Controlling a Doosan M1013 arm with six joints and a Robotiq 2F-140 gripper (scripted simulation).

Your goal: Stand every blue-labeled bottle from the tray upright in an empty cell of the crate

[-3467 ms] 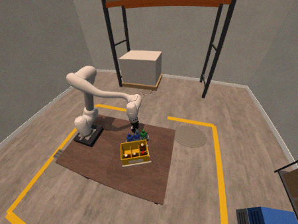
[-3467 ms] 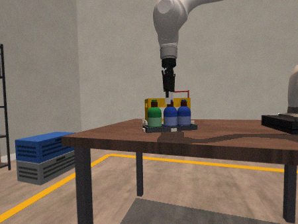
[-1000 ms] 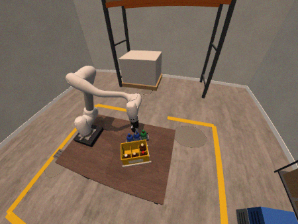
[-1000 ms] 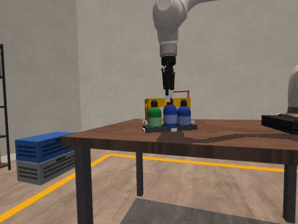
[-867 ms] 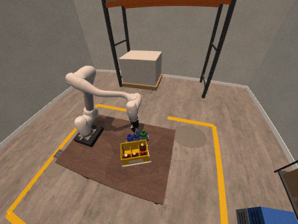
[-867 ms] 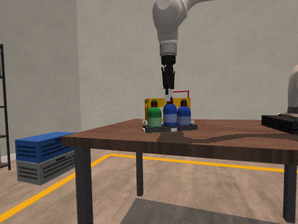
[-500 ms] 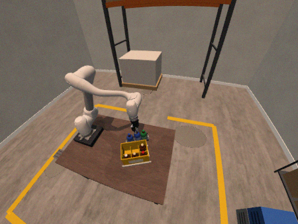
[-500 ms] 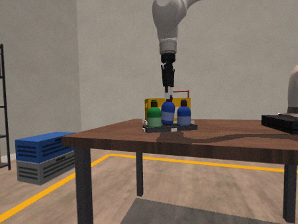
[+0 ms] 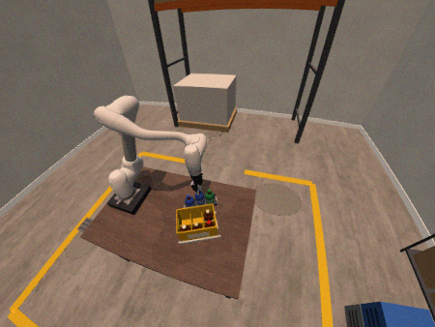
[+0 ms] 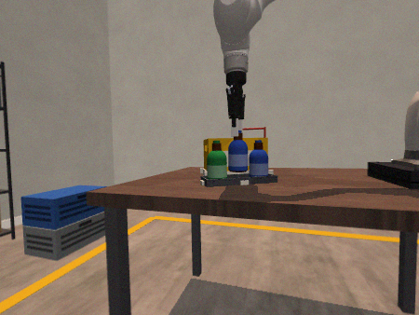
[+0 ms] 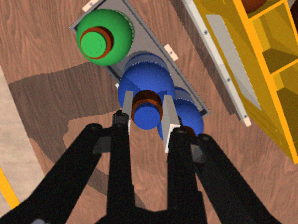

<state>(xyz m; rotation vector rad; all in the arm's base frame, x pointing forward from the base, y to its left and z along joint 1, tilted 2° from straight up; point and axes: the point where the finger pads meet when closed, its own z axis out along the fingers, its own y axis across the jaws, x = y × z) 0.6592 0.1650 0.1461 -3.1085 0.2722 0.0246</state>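
Now: the green-labeled bottle 120 mm below my hand, 60 mm ahead of it and 50 mm to the left of it. Round my hand: yellow crate 210 mm to the right, 120 mm below, 70 mm ahead; tray 190 mm below.
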